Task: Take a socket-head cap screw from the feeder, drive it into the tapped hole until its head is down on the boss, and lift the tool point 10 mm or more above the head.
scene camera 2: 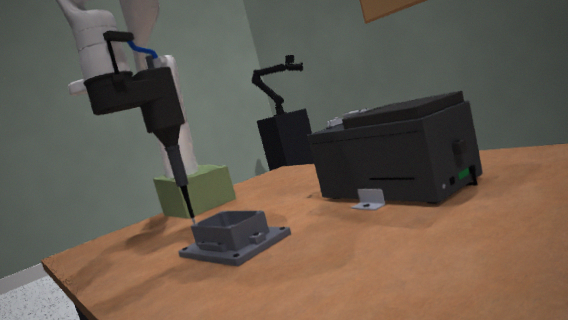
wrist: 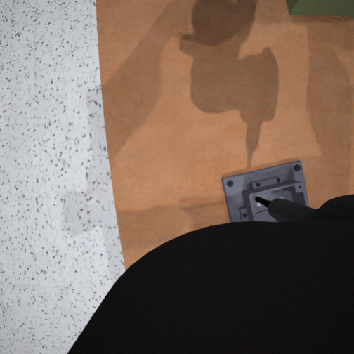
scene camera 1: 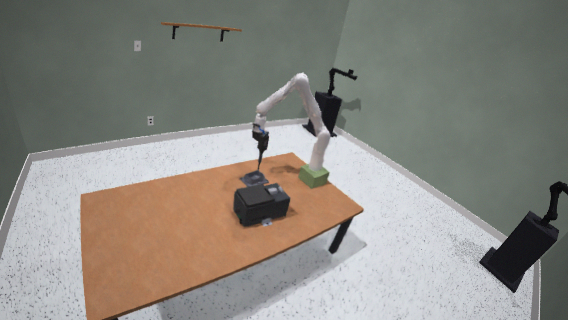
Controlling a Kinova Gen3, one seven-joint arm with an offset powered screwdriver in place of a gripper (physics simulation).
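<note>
My gripper, a black powered screwdriver (scene camera 1: 259, 171) (scene camera 2: 194, 221) (wrist: 258, 200), points down with its thin bit at the grey square housing (scene camera 1: 246, 182) (scene camera 2: 212, 236) (wrist: 237, 189). In scene camera 2 the light tip shows at the rim of the housing's raised box wall; in the wrist view it overlaps the box. Whether it touches is unclear. The tip is too small to tell whether a screw is on it. Small dark holes show on the housing's flange and side bosses; which one is the tapped hole is unclear. The black box-shaped feeder (scene camera 1: 261, 204) (scene camera 2: 372, 162) stands beside the housing.
A small light metal bracket (scene camera 1: 267, 222) (scene camera 2: 370, 198) lies by the feeder. The arm's green base block (scene camera 1: 313, 176) (scene camera 2: 212, 190) (wrist: 322, 7) stands on the wooden table (scene camera 1: 150, 225) (scene camera 2: 400, 270) (wrist: 145, 185). Black stands (scene camera 1: 327, 112) (scene camera 2: 285, 137) with jointed arms are beyond it.
</note>
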